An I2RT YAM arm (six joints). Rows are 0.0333 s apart.
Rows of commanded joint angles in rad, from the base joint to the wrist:
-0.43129, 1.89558, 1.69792, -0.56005, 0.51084, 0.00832
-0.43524, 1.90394, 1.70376, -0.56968, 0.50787, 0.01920
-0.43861, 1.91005, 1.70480, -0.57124, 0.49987, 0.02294
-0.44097, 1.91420, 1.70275, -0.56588, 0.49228, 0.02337
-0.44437, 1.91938, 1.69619, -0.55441, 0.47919, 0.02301
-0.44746, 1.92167, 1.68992, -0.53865, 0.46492, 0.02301
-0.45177, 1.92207, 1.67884, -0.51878, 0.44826, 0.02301
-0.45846, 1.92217, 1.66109, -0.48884, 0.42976, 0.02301
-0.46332, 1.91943, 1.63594, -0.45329, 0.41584, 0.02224
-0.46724, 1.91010, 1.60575, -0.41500, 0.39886, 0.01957
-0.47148, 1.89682, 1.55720, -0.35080, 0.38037, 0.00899
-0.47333, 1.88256, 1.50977, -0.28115, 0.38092, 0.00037
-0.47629, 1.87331, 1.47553, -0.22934, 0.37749, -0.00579
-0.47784, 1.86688, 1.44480, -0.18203, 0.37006, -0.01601
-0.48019, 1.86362, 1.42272, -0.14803, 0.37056, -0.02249
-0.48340, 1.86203, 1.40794, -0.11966, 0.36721, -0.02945
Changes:
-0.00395, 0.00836, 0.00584, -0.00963, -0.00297, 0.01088
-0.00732, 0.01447, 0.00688, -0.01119, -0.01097, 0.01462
-0.00968, 0.01862, 0.00483, -0.00583, -0.01856, 0.01505
-0.01308, 0.02380, -0.00173, 0.00564, -0.03165, 0.01469
-0.01617, 0.02609, -0.00800, 0.02140, -0.04592, 0.01469
-0.02048, 0.02649, -0.01908, 0.04127, -0.06258, 0.01469
-0.02717, 0.02659, -0.03683, 0.07121, -0.08108, 0.01469
-0.03203, 0.02385, -0.06198, 0.10676, -0.09500, 0.01392
-0.03595, 0.01452, -0.09217, 0.14505, -0.11198, 0.01125
-0.04019, 0.00124, -0.14072, 0.20925, -0.13047, 0.00067
-0.04204, -0.01302, -0.18815, 0.27890, -0.12992, -0.00795
-0.04500, -0.02227, -0.22239, 0.33071, -0.13335, -0.01411
-0.04655, -0.02870, -0.25312, 0.37802, -0.14078, -0.02433
-0.04890, -0.03196, -0.27520, 0.41202, -0.14028, -0.03081
-0.05211, -0.03355, -0.28998, 0.44039, -0.14363, -0.03777

